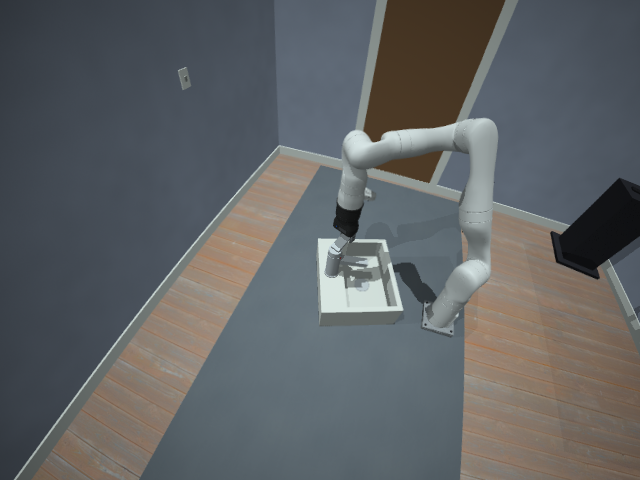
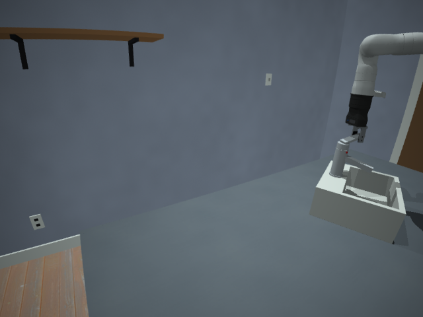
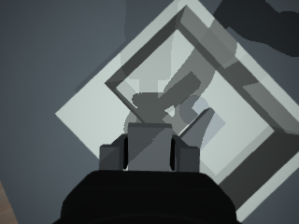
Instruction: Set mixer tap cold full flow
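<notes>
The flat lever lies 1 cm ahead of my hand, 2 cm to the left of it and 1 cm below it. From my hand the other things lie so: white basin 9 cm behind, 25 cm below; grey mixer tap 4 cm to the left, 6 cm below.
</notes>
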